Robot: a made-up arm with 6 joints. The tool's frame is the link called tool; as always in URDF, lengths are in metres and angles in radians. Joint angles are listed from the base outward.
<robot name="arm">
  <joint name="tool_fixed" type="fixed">
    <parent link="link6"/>
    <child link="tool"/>
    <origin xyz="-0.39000 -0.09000 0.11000" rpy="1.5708 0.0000 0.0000"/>
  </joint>
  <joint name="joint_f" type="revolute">
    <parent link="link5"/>
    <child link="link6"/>
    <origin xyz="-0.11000 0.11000 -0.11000" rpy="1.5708 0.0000 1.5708"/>
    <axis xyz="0 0 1"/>
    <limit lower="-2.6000" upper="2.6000"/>
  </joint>
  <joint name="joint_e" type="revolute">
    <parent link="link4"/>
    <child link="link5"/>
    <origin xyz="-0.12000 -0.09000 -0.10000" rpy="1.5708 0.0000 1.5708"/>
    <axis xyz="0 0 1"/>
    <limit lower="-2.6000" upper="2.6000"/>
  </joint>
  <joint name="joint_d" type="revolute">
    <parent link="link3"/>
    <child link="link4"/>
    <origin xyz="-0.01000 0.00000 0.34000" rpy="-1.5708 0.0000 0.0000"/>
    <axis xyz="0 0 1"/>
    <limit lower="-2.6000" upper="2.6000"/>
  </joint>
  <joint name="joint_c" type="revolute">
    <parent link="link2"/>
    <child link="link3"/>
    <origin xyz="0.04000 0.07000 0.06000" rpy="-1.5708 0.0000 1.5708"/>
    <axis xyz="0 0 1"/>
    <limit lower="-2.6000" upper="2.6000"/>
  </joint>
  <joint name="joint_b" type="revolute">
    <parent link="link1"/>
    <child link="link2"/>
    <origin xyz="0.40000 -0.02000 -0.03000" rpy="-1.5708 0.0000 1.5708"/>
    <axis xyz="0 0 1"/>
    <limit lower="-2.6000" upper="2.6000"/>
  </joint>
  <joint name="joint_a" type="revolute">
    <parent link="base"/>
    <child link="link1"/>
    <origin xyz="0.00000 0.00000 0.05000"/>
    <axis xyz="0 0 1"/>
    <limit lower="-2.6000" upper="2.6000"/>
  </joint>
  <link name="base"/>
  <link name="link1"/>
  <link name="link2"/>
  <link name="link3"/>
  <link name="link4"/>
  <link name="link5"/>
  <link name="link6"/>
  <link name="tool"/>
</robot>
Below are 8 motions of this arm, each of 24 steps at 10 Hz.
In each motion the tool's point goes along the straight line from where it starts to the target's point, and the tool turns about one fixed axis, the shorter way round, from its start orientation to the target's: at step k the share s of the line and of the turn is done. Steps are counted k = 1, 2, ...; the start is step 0. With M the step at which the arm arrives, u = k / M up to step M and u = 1 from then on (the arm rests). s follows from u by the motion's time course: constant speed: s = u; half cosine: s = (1 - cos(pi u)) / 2; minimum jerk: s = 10 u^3 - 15 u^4 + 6 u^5.
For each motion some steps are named. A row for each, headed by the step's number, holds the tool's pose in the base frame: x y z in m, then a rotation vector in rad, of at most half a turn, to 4 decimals.
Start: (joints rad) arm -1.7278 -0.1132 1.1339 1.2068 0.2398 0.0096
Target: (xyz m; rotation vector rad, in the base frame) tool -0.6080 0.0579 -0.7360 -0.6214 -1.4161 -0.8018
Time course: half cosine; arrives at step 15
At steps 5, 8, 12, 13, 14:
5: -0.5967 0.0169 -0.4910 -0.0351 -1.5556 -0.9017
8: -0.6012 0.0334 -0.5897 -0.2747 -1.5087 -0.8668
12: -0.6066 0.0527 -0.7048 -0.5484 -1.4381 -0.8170
13: -0.6073 0.0555 -0.7219 -0.5884 -1.4262 -0.8087
14: -0.6078 0.0573 -0.7324 -0.6131 -1.4187 -0.8036

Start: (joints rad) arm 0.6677 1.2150 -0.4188 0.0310 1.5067 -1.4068
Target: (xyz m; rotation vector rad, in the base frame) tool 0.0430 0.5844 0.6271 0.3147 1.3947 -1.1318
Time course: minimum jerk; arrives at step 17
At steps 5, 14, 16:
5: 0.2802 0.0068 0.3425 -1.6641 -2.3752 0.0861
14: 0.0546 0.5561 0.6131 0.3865 1.4774 -1.1122
16: 0.0435 0.5831 0.6265 0.3179 1.3984 -1.1310

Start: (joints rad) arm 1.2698 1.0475 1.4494 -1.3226 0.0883 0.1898
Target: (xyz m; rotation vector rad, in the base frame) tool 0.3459 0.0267 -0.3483 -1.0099 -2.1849 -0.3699
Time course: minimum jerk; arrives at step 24
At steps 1, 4, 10, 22, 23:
1: 0.3586 0.0213 -0.2357 -0.3451 -2.3453 0.1764
4: 0.3582 0.0215 -0.2396 -0.3690 -2.3435 0.1575
10: 0.3542 0.0231 -0.2747 -0.5805 -2.3152 -0.0120
22: 0.3460 0.0267 -0.3477 -1.0067 -2.1863 -0.3671
23: 0.3459 0.0267 -0.3482 -1.0095 -2.1851 -0.3695

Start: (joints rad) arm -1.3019 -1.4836 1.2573 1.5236 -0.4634 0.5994
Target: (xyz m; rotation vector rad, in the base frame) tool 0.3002 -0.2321 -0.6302 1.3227 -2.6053 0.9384
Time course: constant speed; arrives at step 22
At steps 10, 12, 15, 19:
10: 0.3227 -0.2724 -0.7435 0.6618 -2.5955 0.4135
12: 0.3189 -0.2657 -0.7246 0.7686 -2.6128 0.4976
15: 0.3133 -0.2556 -0.6963 0.9315 -2.6277 0.6265
19: 0.3058 -0.2422 -0.6585 1.1534 -2.6252 0.8030

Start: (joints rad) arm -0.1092 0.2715 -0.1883 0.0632 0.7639 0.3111
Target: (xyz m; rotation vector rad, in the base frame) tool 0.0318 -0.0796 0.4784 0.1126 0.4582 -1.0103
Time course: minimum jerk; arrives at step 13
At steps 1, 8, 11, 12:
1: 0.1418 -0.1698 0.4943 -0.1228 0.4012 -0.9356
8: 0.0640 -0.1060 0.4830 0.0434 0.4419 -0.9894
11: 0.0350 -0.0822 0.4789 0.1058 0.4566 -1.0083
12: 0.0322 -0.0800 0.4785 0.1116 0.4580 -1.0100

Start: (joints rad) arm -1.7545 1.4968 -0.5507 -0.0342 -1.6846 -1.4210
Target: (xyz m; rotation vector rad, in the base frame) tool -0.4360 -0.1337 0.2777 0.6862 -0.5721 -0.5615
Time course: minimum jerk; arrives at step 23
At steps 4, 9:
4: -0.2212 -0.1545 0.4345 0.2095 0.0343 -0.7136
9: -0.2800 -0.1488 0.3916 0.3422 -0.1315 -0.6791

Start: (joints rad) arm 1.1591 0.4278 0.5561 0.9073 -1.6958 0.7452
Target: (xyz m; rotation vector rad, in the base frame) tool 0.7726 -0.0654 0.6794 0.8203 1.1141 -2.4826
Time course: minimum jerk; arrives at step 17
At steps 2, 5, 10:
2: 0.7888 -0.1632 0.4286 -0.5892 -0.7994 2.8485
5: 0.7865 -0.1492 0.4646 -0.6436 -0.8733 2.8802
10: 0.7782 -0.0989 0.5935 0.7684 1.0434 -2.6914

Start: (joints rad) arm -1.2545 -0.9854 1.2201 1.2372 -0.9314 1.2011
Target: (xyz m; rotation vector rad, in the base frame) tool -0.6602 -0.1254 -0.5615 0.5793 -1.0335 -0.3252
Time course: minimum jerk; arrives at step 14
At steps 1, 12, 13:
1: -0.3876 -0.2909 -0.7773 -0.3051 -1.1586 -0.1792
12: -0.6538 -0.1293 -0.5665 0.5589 -1.0381 -0.3222
13: -0.6593 -0.1259 -0.5622 0.5764 -1.0341 -0.3248

